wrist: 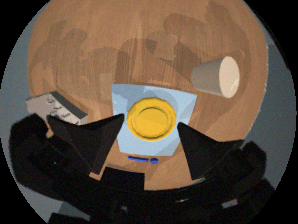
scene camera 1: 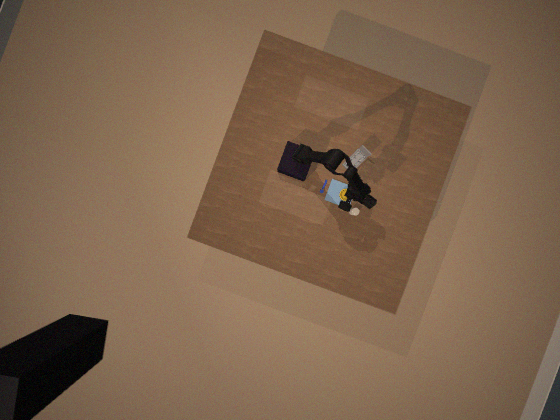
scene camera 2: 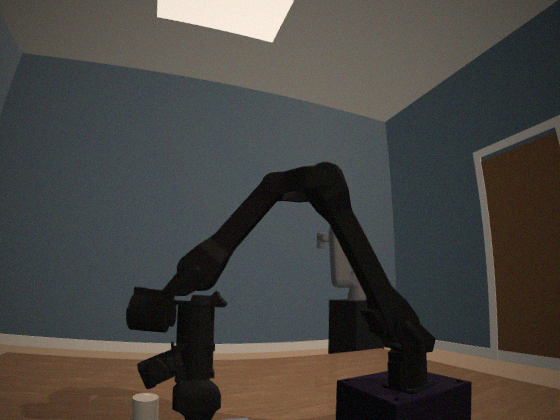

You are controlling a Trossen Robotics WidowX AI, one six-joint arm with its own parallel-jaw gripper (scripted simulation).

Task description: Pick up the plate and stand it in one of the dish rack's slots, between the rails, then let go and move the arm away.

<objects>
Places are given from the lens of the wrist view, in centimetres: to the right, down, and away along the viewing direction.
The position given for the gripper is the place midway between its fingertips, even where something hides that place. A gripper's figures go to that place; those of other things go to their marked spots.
gripper (wrist: 152,120): 1, 1, 10
yellow plate (wrist: 151,119): 0, 1, 9
</objects>
